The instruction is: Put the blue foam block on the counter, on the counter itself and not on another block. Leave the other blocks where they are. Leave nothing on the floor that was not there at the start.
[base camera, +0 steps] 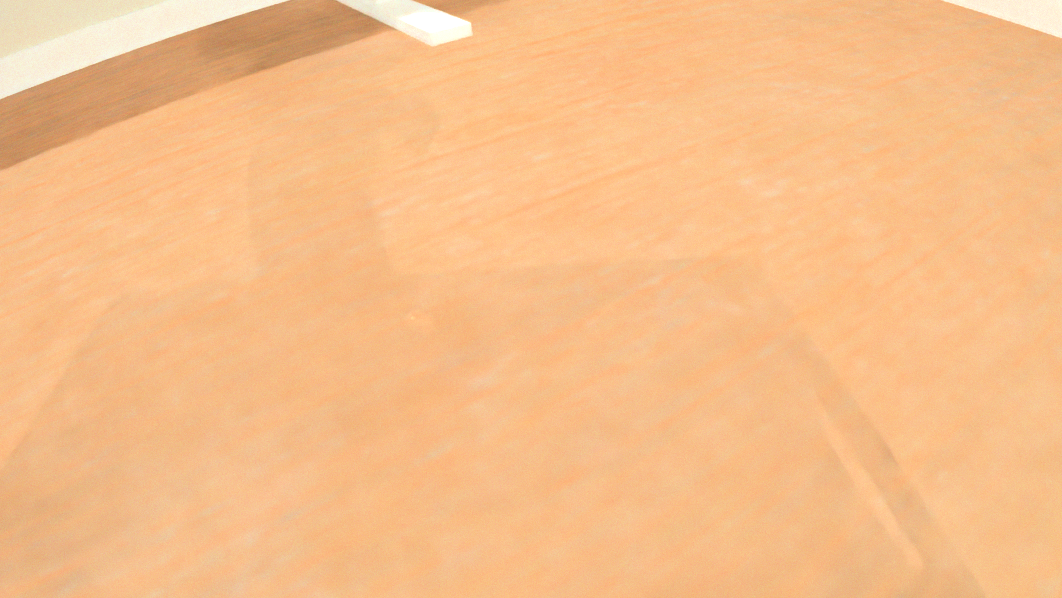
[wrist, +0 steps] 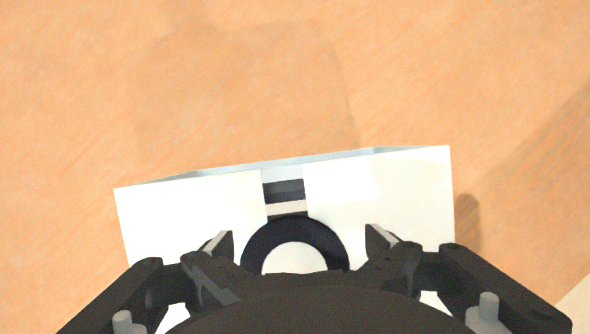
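Pixels of known places: gripper, fingertip midpoint: (wrist: 299,241); arm's base, link origin: (wrist: 294,272).
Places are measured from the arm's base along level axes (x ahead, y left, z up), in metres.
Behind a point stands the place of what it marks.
Note:
My gripper (wrist: 299,241) {x 0.115, y -0.014, z 0.175 m} is open in the wrist view, its two fingers wide apart above the robot's own white base, with no block between them. The blue foam block, the other blocks and the counter do not show in either view.
Wooden floor (base camera: 594,371) {x 0.424, y -0.018, z -0.397 m} (wrist: 240,90) {x 0.364, y 0.106, z -0.397 m} fills most of both views. A white bar-shaped piece (base camera: 442,28) shows at the top of the base camera view, left of centre. A pale wall with a white foot (base camera: 44,66) {x 1.433, y 1.223, z -0.361 m} stands at the upper left. Shadows lie on the floor.

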